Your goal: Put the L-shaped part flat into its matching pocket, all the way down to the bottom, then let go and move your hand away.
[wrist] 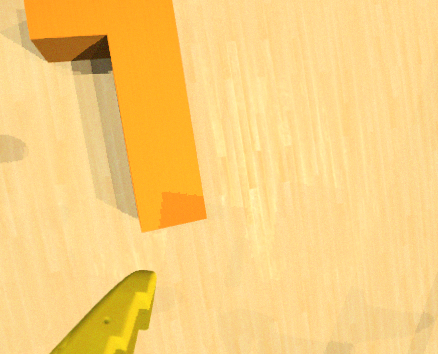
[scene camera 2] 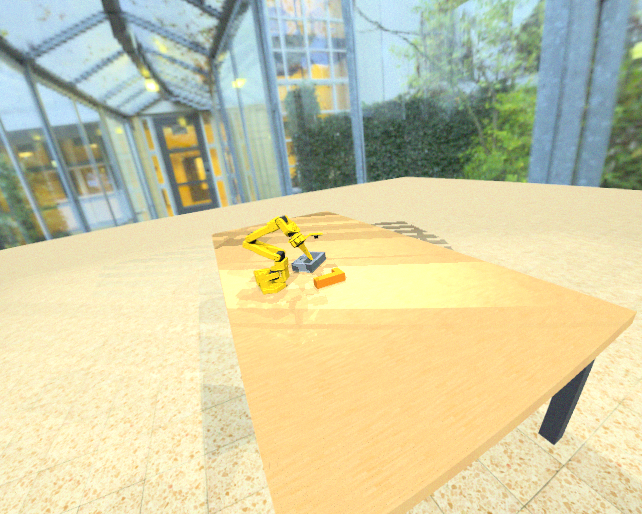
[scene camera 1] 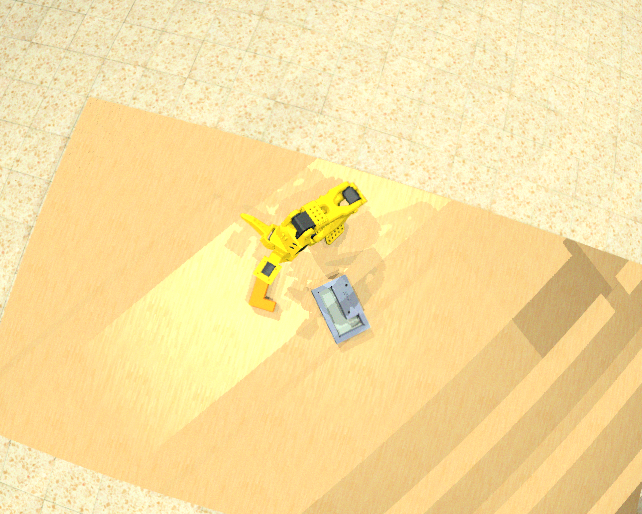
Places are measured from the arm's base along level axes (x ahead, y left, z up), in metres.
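Pixels of known places: end effector, tool point: (wrist: 153, 292) (scene camera 2: 311, 258); arm's base, origin of the base link: (scene camera 2: 277, 285) (scene camera 1: 320, 231).
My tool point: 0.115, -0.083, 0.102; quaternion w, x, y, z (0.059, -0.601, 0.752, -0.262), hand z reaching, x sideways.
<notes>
For each thing: its top centre in the pictures, then the offset to it from my tool point, as dx, dy, dz. "spot": a spot on its surface instead. Level surfaces: height alone.
- orange L-shaped part, middle of its top: (wrist: 119, 107) (scene camera 1: 267, 286) (scene camera 2: 327, 273) +0.052, -0.001, -0.072
- grey block, middle of its top: (scene camera 1: 341, 308) (scene camera 2: 308, 257) +0.056, +0.181, -0.065
- block's L-shaped pocket, surface spot: (scene camera 1: 332, 306) spot: +0.055, +0.163, -0.097
- wooden table, its level: dz -0.102
The orange L-shaped part (scene camera 1: 258, 297) (scene camera 2: 329, 278) (wrist: 155, 125) lies flat on the table, outside the grey block (scene camera 1: 349, 297) (scene camera 2: 306, 267). In scene camera 1, its short leg points right, towards the block. The block's L-shaped pocket (scene camera 1: 332, 306) is empty. My gripper (scene camera 1: 255, 244) (scene camera 2: 308, 251) (wrist: 143, 283) is fully open and empty. In the wrist view one notched jaw shows, its tip just short of the near end of the part's long leg, with a gap between them in the picture; the moving jaw is out of the picture. In scene camera 1 the wrist hides that end of the part.
The wooden table (scene camera 1: 160, 267) (scene camera 2: 401, 364) (wrist: 310, 150) carries the arm's base (scene camera 2: 270, 282) near one long edge. The grey block stands beside the part, to its right in scene camera 1. Broad shadow bands cross the table.
</notes>
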